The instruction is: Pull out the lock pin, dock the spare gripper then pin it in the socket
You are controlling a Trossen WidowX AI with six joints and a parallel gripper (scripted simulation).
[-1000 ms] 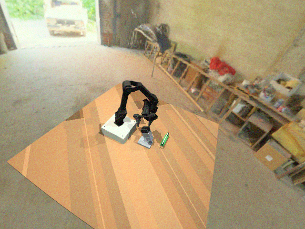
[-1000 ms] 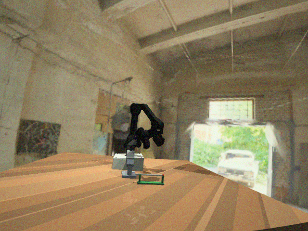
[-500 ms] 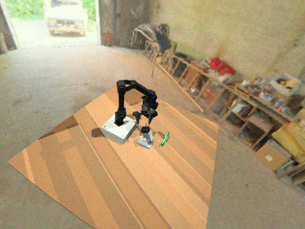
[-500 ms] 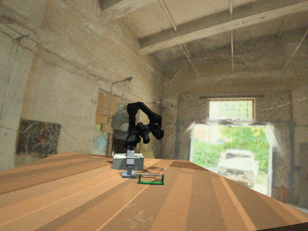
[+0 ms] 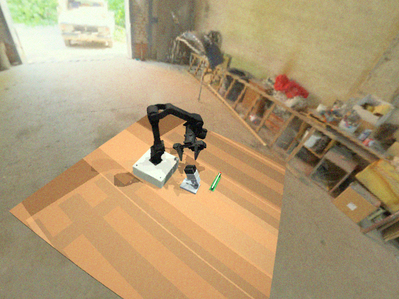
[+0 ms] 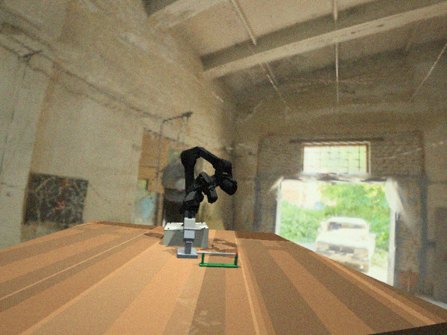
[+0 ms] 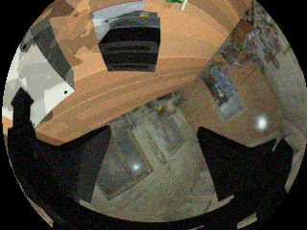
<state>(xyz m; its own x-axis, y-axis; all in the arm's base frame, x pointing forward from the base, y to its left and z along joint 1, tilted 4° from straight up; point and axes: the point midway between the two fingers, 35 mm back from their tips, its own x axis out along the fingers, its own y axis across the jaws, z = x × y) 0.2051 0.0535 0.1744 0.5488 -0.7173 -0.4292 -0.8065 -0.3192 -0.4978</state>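
The green cradle is 140 mm ahead of my gripper tip, 170 mm to the left of it and 220 mm below it. The rest, counted from my gripper tip: spare gripper: 30 mm ahead, 30 mm to the left, 120 mm below; socket: 40 mm ahead, 40 mm to the left, 190 mm below.
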